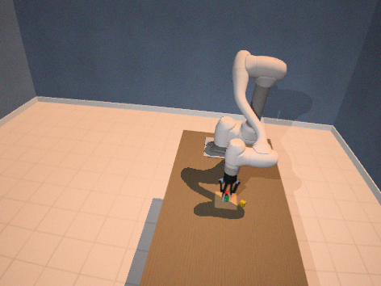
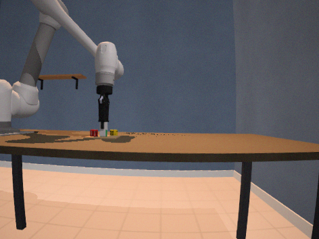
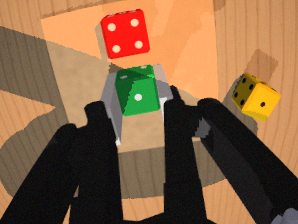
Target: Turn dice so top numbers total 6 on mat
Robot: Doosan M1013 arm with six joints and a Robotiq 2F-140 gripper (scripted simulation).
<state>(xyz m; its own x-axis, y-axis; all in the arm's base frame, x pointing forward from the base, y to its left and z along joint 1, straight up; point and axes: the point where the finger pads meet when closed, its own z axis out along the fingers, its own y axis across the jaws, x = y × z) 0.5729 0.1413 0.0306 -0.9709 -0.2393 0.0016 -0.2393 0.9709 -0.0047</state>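
Now: hand 20 mm above the green die. From my hand the other things lie so: yellow die (110 mm to the left, 20 mm below); then red die (50 mm behind, 20 mm below, 10 mm to the right); then tan mat (40 mm below).
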